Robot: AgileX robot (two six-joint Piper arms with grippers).
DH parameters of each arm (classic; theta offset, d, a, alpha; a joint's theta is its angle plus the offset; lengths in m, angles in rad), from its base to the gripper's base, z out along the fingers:
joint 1: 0 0.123 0 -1.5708
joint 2: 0.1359 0 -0.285 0
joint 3: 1.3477 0 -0.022 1.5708
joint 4: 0 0.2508 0 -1.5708
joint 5: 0 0 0.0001 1.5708
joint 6: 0 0.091 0 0
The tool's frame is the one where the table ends.
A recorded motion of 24 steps. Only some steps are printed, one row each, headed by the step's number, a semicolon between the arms.
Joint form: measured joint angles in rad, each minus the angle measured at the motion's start. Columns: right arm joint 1, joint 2, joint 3, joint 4, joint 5, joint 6; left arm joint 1, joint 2, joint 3, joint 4, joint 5, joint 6.
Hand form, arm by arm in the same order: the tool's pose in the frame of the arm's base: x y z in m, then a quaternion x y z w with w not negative. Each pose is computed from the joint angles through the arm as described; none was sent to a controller.
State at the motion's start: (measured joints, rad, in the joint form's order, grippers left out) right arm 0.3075 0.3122 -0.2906 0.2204 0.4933 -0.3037; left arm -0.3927 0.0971 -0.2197 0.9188 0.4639 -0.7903
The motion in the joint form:
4: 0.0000 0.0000 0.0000 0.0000 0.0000 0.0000; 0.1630 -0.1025 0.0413 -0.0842 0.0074 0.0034
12: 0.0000 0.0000 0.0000 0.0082 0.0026 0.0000; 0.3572 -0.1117 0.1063 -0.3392 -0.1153 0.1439
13: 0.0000 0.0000 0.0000 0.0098 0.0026 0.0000; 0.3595 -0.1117 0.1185 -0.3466 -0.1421 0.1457
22: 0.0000 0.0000 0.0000 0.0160 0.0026 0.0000; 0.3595 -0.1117 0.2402 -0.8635 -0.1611 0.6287
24: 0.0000 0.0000 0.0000 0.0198 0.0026 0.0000; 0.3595 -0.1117 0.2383 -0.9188 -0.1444 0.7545
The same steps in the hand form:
4: 0.0683 0.0316 0.2481 -0.20068 0.81327 0.09722 0.53747; 0.0447 0.0211 0.2433 -0.03782 0.72539 0.04253 0.68598
12: 0.0681 0.0319 0.2479 -0.19902 0.81412 0.10085 0.53613; 0.0471 0.0154 0.2253 -0.08541 0.72936 0.02491 0.67833
13: 0.0681 0.0320 0.2480 -0.19863 0.81416 0.10155 0.53608; 0.0482 0.0140 0.2232 -0.08150 0.72660 0.01884 0.68195
22: 0.0680 0.0322 0.2480 -0.19712 0.81432 0.10424 0.53588; 0.0541 -0.0003 0.1797 -0.03466 0.78001 -0.03791 0.62365
24: 0.0679 0.0324 0.2481 -0.19619 0.81441 0.10589 0.53575; 0.0536 -0.0018 0.1788 -0.00102 0.78553 -0.02135 0.61846

